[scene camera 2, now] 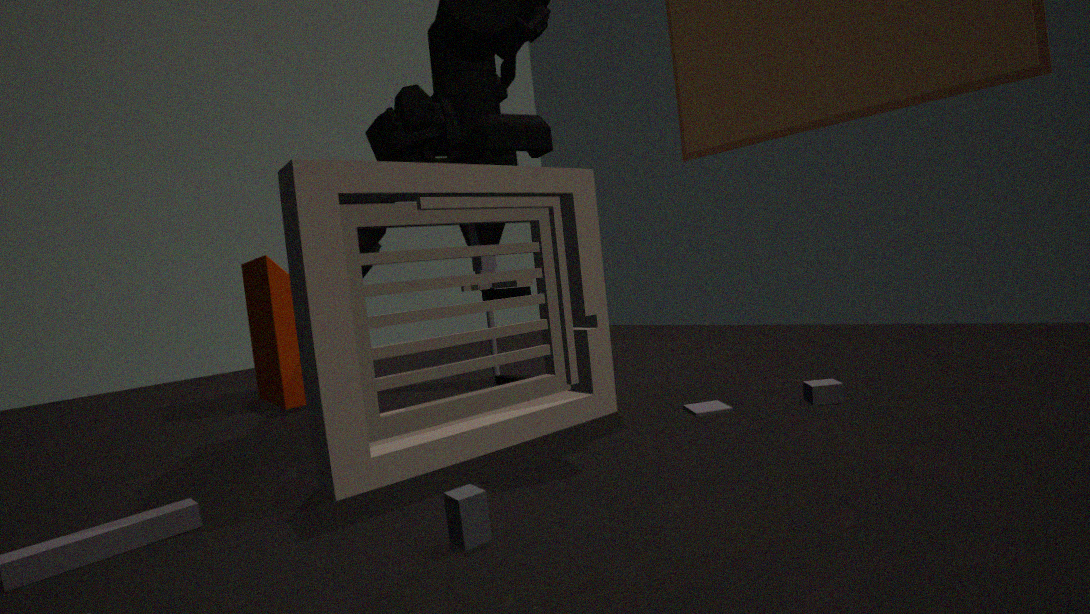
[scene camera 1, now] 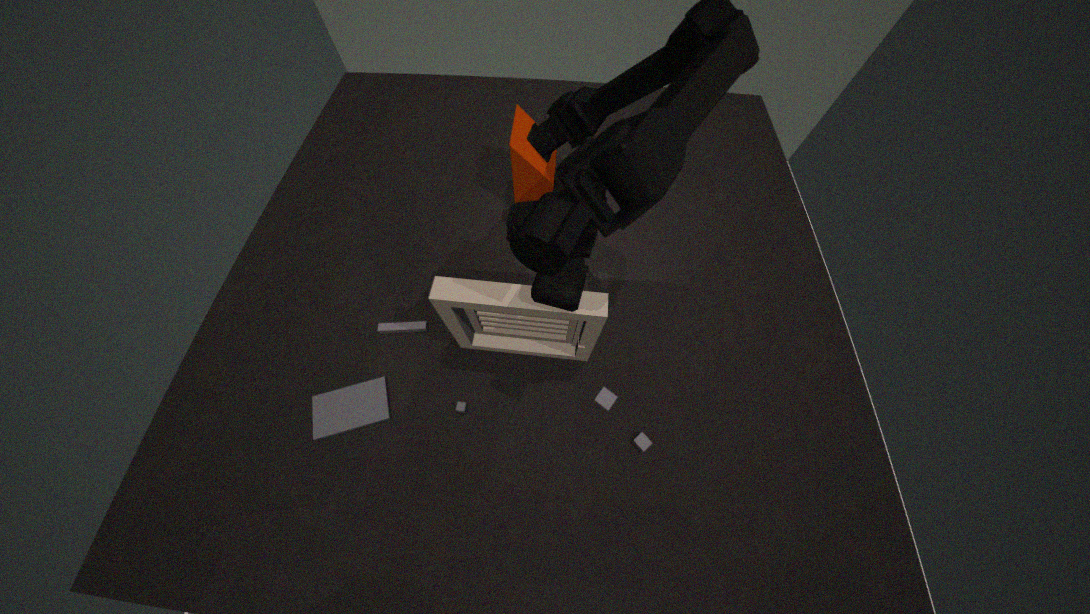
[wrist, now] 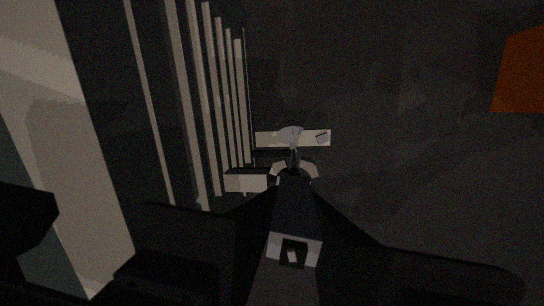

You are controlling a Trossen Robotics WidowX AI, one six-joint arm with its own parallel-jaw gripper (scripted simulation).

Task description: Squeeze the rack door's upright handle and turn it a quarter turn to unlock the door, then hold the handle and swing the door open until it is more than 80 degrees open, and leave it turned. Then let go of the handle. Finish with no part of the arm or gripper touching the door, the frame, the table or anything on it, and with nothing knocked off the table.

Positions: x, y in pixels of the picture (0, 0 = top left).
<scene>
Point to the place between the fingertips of my gripper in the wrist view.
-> At 293, 195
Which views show my gripper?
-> Scene camera 2, scene camera 1 and the wrist view: all of them.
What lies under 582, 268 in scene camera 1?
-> My gripper.
</scene>
